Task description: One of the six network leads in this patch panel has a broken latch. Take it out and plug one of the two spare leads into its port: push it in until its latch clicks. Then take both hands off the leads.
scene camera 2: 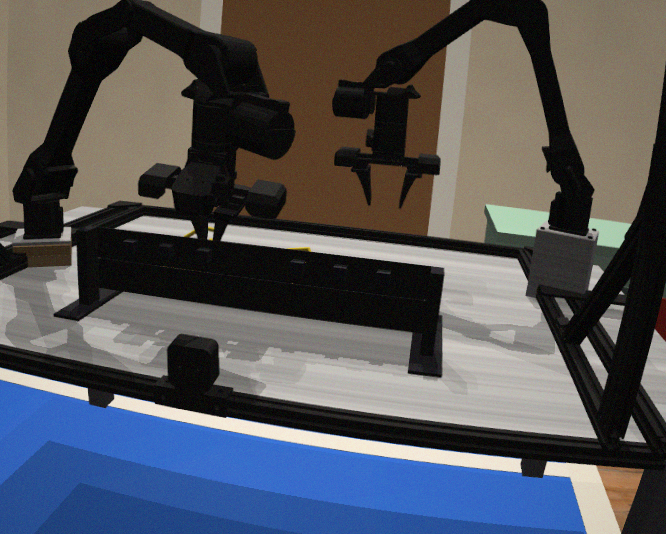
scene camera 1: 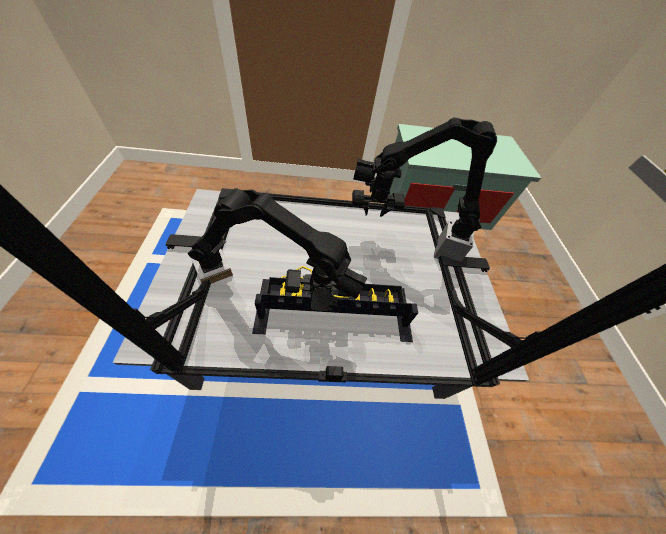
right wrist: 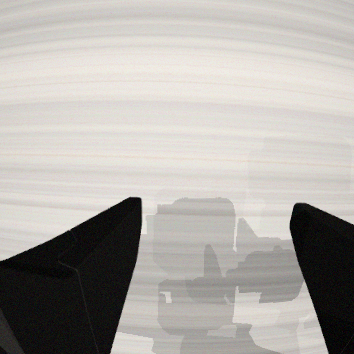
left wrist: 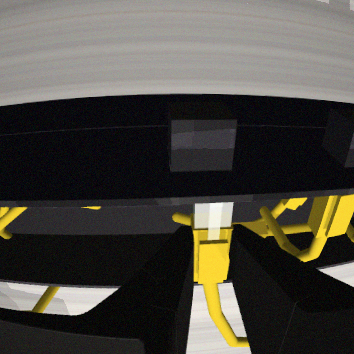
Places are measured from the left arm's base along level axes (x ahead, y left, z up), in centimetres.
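Pixels of known places: left gripper, between the fingertips: point(left wrist: 209, 236); right gripper, between the fingertips: point(scene camera 2: 384, 206) point(scene camera 1: 373, 215) point(right wrist: 219, 212); left arm's base, origin of its link: point(scene camera 2: 42, 234) point(scene camera 1: 210, 262); right arm's base, origin of its link: point(scene camera 2: 569, 229) point(scene camera 1: 460, 233).
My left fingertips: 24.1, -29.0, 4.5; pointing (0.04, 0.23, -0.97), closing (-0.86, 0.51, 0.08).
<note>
Ahead of a thing's pixels: the offset from my left fingertips to its top centre, as dx, dy, dz. "spot": to the spot under its first point.
The patch panel @[+5.3, -4.5, +2.0] point(scene camera 1: 383, 307) point(scene camera 2: 250, 294) point(left wrist: 100, 165) stands on the table. My left gripper point(scene camera 2: 209, 240) point(left wrist: 209, 236) is shut on the yellow boot of a lead @[-0.2, -0.5, +1.0] point(left wrist: 212, 260). The lead's clear plug points at the panel; its front end is hidden at the panel's edge, so I cannot tell how deep it sits. Another yellow lead @[-5.1, +1.0, +0.6] point(left wrist: 332, 215) is at the panel, to the right in the left wrist view. Yellow leads @[-9.5, +3.9, +0.6] point(scene camera 1: 282, 290) @[spot: +19.9, -12.2, +0.1] point(scene camera 1: 389, 295) also show towards both ends of the panel. No broken latch can be made out. My right gripper point(scene camera 1: 374, 213) point(scene camera 2: 385, 206) point(right wrist: 219, 212) is open and empty, high above the table.
A yellow cable @[spot: +12.7, +0.1, -0.7] point(scene camera 2: 297, 249) shows behind the panel in scene camera 2. Black frame rails point(scene camera 1: 244, 373) edge the table, with a small black block @[spot: -7.0, -22.9, -3.5] point(scene camera 1: 334, 373) point(scene camera 2: 192, 361) on the front rail. A green cabinet point(scene camera 1: 511, 158) stands beyond the table.
</note>
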